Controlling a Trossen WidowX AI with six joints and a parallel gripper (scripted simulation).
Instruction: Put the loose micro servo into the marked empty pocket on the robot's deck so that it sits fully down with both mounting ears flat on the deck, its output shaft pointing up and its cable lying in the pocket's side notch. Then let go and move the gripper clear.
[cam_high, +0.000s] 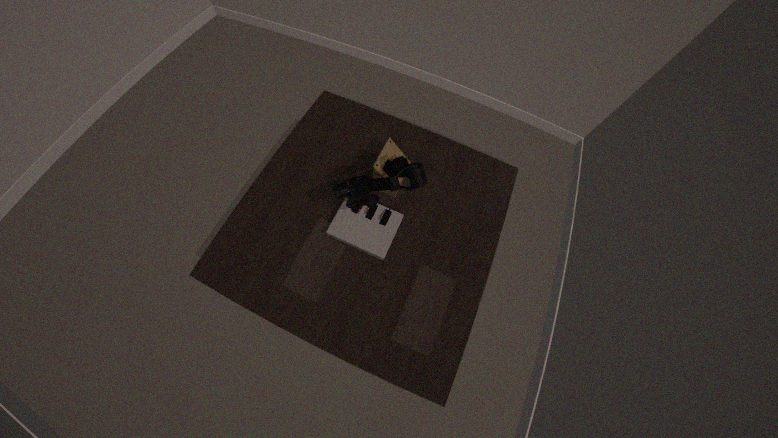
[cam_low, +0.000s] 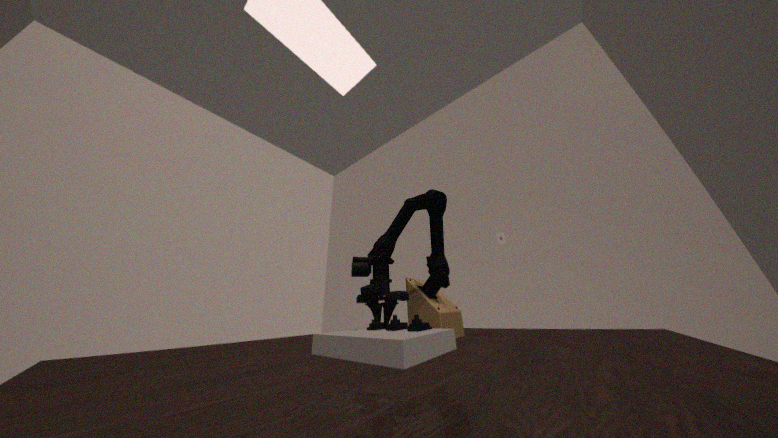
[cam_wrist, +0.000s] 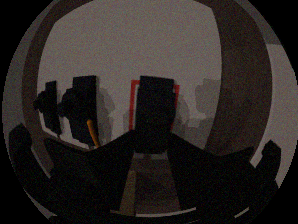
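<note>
Now: the robot deck 12 cm ahead of my gripper tip, 8 cm to the left of it and 3 cm below it.
</note>
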